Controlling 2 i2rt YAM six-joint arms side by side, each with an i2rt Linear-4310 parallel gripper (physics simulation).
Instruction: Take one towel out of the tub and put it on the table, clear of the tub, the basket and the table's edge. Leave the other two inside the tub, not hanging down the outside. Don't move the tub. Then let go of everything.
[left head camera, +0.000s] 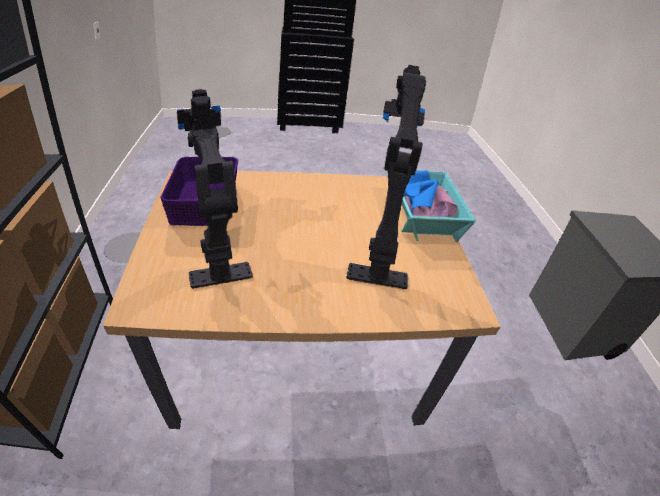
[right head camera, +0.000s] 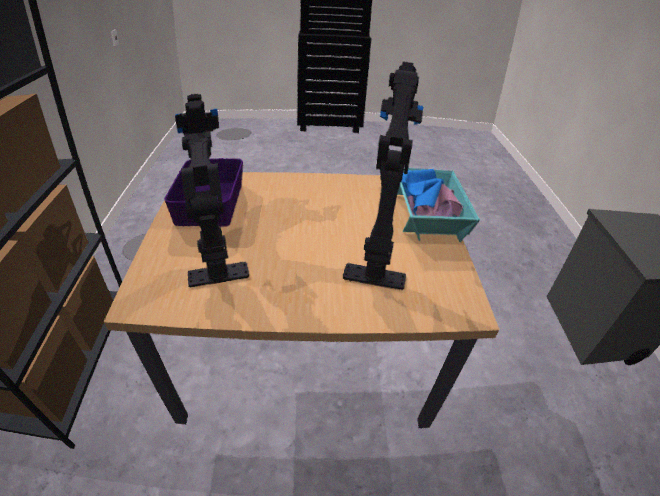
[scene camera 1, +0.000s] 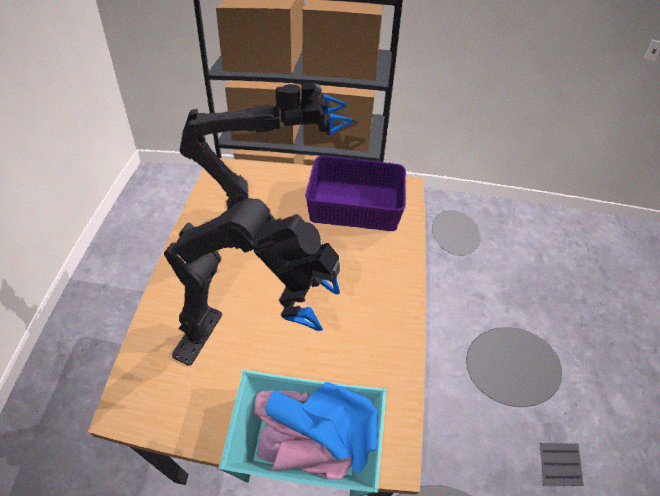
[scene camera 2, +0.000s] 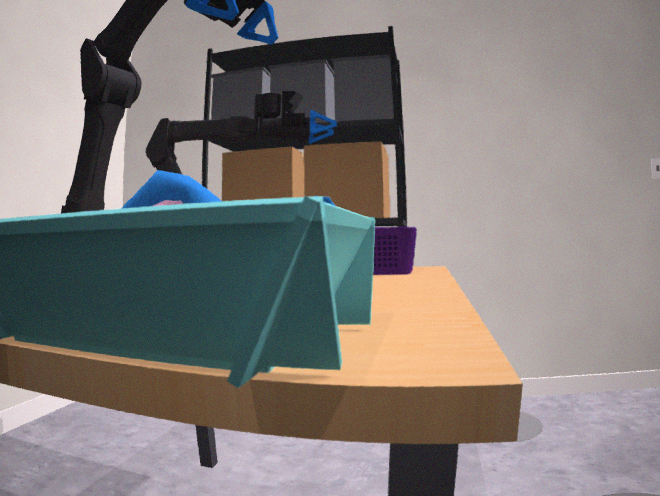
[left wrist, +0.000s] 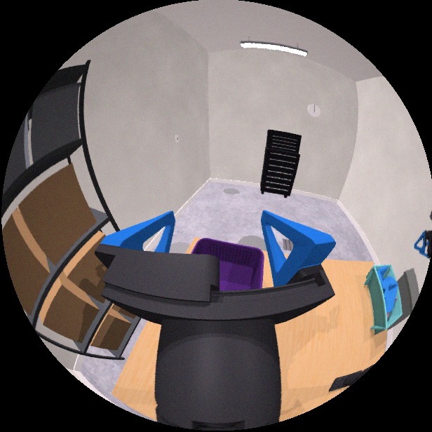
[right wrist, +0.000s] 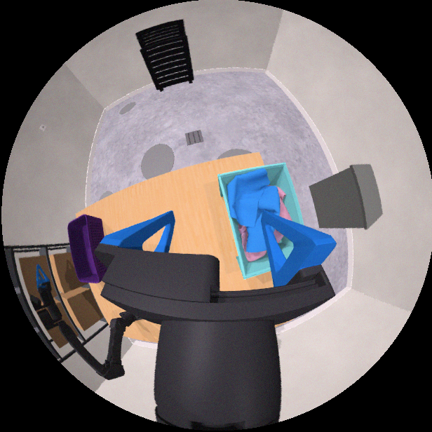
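Observation:
The teal tub (scene camera 1: 241, 426) (left head camera: 437, 227) (scene camera 2: 160, 282) stands at the table's right end in the head views. A blue towel (scene camera 1: 341, 421) (right wrist: 250, 192) lies bunched on top inside it, its peak rising above the rim in scene camera 2. Pink and mauve cloth (scene camera 1: 304, 458) lies under it; where the lower towels divide is hard to tell. My right gripper (scene camera 1: 329, 310) (right wrist: 217, 215) is open and empty, high above the table (scene camera 1: 373, 330), tilted down, to the tub's left in the right wrist view. My left gripper (scene camera 1: 348, 113) (left wrist: 217, 215) is open and empty, raised near the basket.
The purple basket (scene camera 1: 354, 213) (left head camera: 184, 208) stands empty at the table's far left corner in the head views. A shelf rack with boxes stands beyond the table's left side. A grey bin (left head camera: 581, 277) stands on the floor at the right. The tub sits close to the table's right edge.

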